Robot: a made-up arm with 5 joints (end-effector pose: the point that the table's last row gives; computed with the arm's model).
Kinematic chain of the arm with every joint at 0, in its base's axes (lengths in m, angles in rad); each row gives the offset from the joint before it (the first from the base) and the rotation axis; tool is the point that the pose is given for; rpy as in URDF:
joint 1: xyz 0.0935 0 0.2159 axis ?
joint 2: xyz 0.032 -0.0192 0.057 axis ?
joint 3: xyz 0.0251 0 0.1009 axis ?
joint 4: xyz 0.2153 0 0.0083 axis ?
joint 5: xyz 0.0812 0.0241 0 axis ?
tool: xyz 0 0 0 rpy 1.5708 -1.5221 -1.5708
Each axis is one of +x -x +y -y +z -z.
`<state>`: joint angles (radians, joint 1 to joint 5).
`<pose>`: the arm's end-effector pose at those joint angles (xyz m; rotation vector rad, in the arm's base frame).
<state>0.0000 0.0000 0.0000 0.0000 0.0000</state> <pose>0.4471 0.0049 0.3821 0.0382 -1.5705 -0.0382</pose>
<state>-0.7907 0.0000 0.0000 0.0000 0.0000</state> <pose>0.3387 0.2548 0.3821 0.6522 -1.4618 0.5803</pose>
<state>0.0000 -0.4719 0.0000 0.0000 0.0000</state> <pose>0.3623 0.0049 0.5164 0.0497 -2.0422 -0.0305</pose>
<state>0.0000 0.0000 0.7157 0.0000 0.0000</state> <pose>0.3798 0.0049 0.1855 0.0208 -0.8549 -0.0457</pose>
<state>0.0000 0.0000 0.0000 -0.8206 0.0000</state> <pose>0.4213 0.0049 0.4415 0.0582 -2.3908 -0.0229</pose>
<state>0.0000 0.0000 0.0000 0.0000 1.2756</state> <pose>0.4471 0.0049 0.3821 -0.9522 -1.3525 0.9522</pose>
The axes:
joint 1: -z
joint 2: +y
joint 3: +y
joint 4: +y
joint 5: -x

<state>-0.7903 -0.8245 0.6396 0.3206 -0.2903</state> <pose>0.2768 0.1921 0.3966 0.7735 -1.2211 0.3706</pose>
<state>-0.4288 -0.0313 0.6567 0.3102 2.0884</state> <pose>0.3475 0.1215 0.1899 -0.5937 -0.5704 2.3641</pose>
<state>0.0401 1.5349 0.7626 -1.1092 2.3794</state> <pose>0.1209 0.0038 0.0097 -0.4445 -0.1803 2.2567</pose>
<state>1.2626 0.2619 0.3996 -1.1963 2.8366</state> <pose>0.1974 -0.3103 0.2795 -2.0143 0.9841 0.8827</pose>
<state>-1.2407 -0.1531 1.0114 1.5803 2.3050</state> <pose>0.1299 0.1213 0.1665 -0.5839 -1.0493 -2.5509</pose>
